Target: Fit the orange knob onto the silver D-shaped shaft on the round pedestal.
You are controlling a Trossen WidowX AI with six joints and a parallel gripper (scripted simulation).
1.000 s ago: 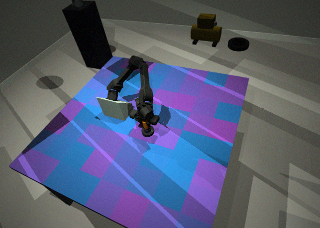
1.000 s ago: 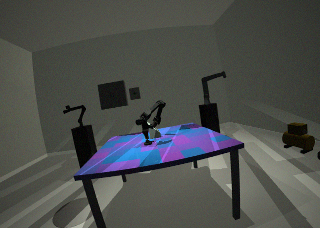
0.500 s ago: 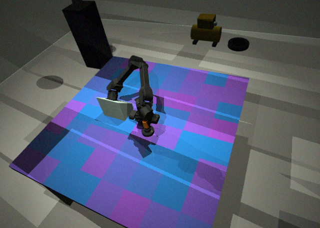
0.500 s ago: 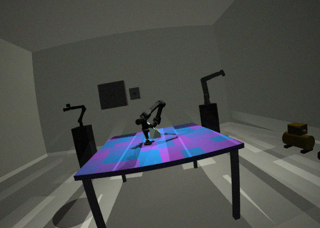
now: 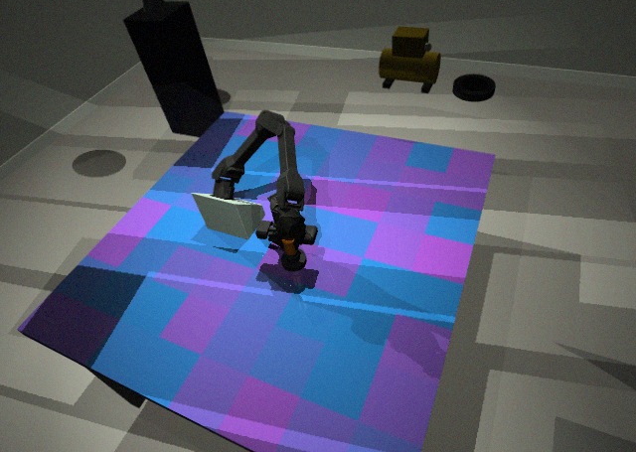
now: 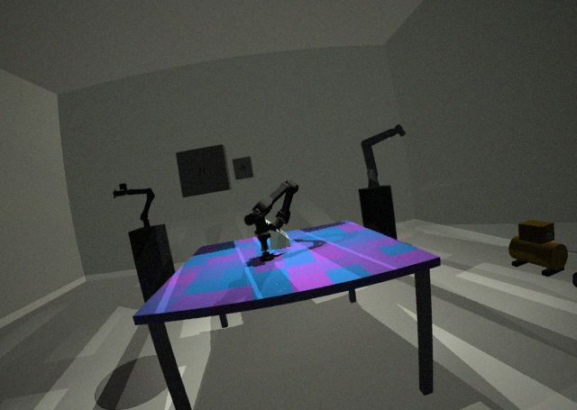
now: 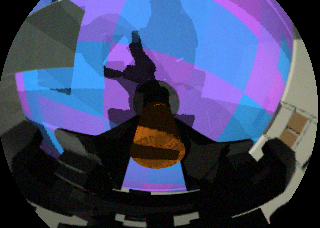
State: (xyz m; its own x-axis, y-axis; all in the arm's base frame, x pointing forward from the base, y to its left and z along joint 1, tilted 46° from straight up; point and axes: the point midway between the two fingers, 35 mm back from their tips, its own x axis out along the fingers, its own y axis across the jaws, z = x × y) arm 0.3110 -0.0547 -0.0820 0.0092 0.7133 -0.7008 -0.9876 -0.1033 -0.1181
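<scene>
Right now the round dark pedestal is 4 cm below my gripper tip. The rest, counted from my gripper tip: orange knob 3 cm above.
</scene>
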